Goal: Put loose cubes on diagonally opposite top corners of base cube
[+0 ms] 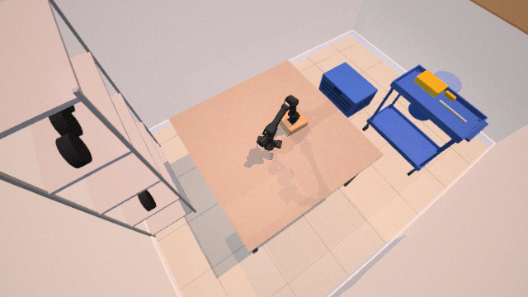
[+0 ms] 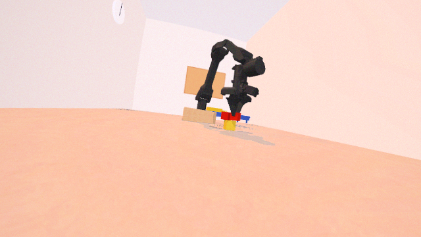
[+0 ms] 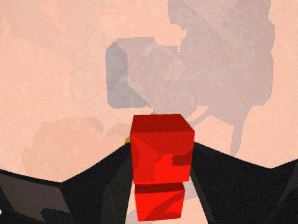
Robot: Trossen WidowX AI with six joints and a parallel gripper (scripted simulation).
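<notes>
My gripper tip is 20 mm past the yellow cube, 10 mm to the left of it and 40 mm above it.
</notes>
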